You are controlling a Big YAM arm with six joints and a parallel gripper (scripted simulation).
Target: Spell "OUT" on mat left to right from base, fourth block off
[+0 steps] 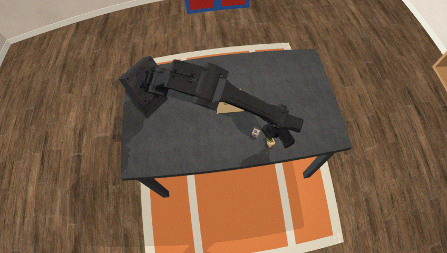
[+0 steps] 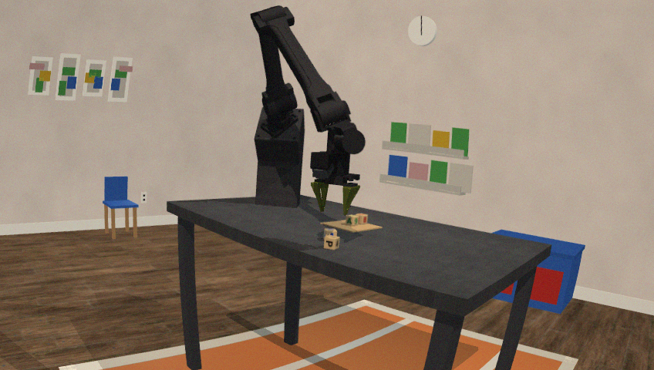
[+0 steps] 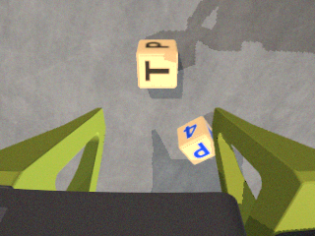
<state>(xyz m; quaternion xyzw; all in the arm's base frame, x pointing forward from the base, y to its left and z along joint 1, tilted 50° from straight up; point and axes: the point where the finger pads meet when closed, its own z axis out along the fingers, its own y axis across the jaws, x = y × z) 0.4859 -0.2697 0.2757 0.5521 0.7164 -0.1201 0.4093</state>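
My gripper is now 80 mm above the T block. From my hand the other things lie so: green-lettered block (310 mm to the left, 90 mm behind, 80 mm below); P block (80 mm to the left, 80 mm below, 40 mm behind); tan mat (310 mm to the left, 100 mm below, 90 mm behind).
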